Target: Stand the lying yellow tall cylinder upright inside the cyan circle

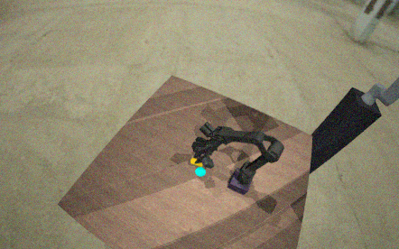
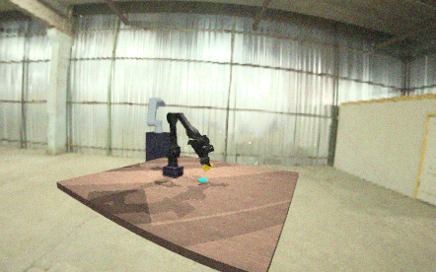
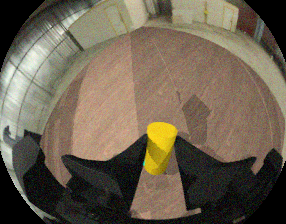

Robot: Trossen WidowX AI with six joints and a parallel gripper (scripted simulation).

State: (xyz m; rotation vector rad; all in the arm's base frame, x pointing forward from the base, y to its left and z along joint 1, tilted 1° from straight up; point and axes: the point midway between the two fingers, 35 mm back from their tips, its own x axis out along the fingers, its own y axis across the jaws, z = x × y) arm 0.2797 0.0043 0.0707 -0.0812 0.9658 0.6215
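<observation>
The cyan circle is 5 cm behind my gripper tip, 1 cm to the right of it and 11 cm below it. Also, from my gripper tip: yellow tall cylinder (1 cm behind, 1 cm to the right, 2 cm below).
</observation>
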